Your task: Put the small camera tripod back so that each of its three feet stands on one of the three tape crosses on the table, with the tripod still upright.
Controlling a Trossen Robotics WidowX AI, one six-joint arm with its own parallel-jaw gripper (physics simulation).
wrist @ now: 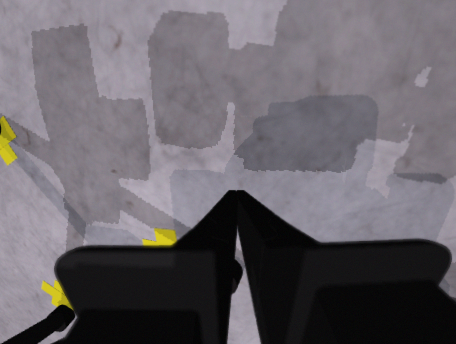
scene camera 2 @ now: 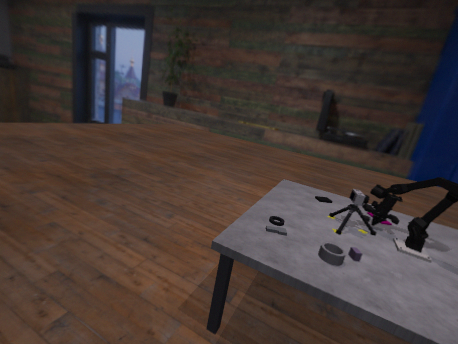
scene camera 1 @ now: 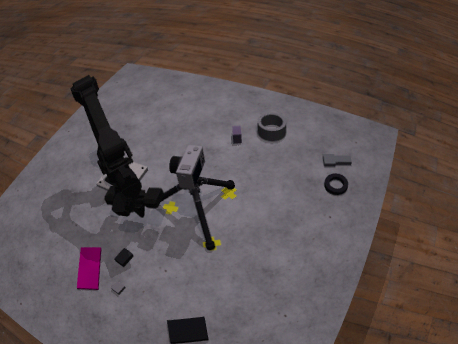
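Seen in the pictures: gripper, fingertip midpoint: (wrist: 236, 197) (scene camera 2: 372, 225) (scene camera 1: 142, 216); arm's base, link origin: (scene camera 2: 413, 247).
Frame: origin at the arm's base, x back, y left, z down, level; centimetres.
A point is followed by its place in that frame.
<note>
The small tripod (scene camera 1: 202, 216) @(x -37.5, y -1.0, z -6.3 cm) (scene camera 2: 353, 207) @(x -31.6, y 5.4, z -11.9 cm) stands upright with a grey-white camera on top. Its front foot rests on the front yellow cross (scene camera 1: 216, 243) (wrist: 8, 152) @(x -40.1, y -2.4, z 1.3 cm). Its right-back foot stands just off the second cross (scene camera 1: 229, 194) @(x -35.7, y 14.5, z 1.3 cm) (wrist: 56, 295) @(x -35.6, y 15.0, z 1.3 cm), beside its edge. Its third leg reaches left, past the third cross (scene camera 1: 170, 207) @(x -23.2, y 1.0, z 1.3 cm) (scene camera 2: 363, 231) @(x -23.1, y 1.1, z 1.1 cm) (wrist: 162, 235) @(x -24.2, y -0.7, z 1.3 cm), and its foot is mostly hidden behind the gripper in scene camera 1. My gripper (scene camera 1: 141, 213) @(x -19.7, y -7.8, z -1.3 cm) (wrist: 236, 197) @(x -19.7, y -7.8, z -1.3 cm) is shut and empty, pointing down beside that leg. A dark rounded piece, apparently that foot, shows between the finger bases in the wrist view.
A magenta block (scene camera 1: 89, 268) @(x -16.5, y -32.4, z 0.5 cm) and a small black block (scene camera 1: 124, 257) @(x -23.7, y -22.4, z -0.2 cm) lie left of the tripod. A black slab (scene camera 1: 187, 330) @(x -52.7, y -31.2, z -0.2 cm) lies at the front. A purple block (scene camera 1: 237, 135) @(x -25.8, y 34.8, z -2.3 cm), grey ring (scene camera 1: 272, 134) @(x -35.3, y 41.7, z -1.9 cm), black ring (scene camera 1: 327, 185) @(x -61.0, y 31.6, z -0.4 cm) and grey bar (scene camera 1: 342, 160) @(x -61.1, y 44.7, z -0.2 cm) lie at the back and right.
</note>
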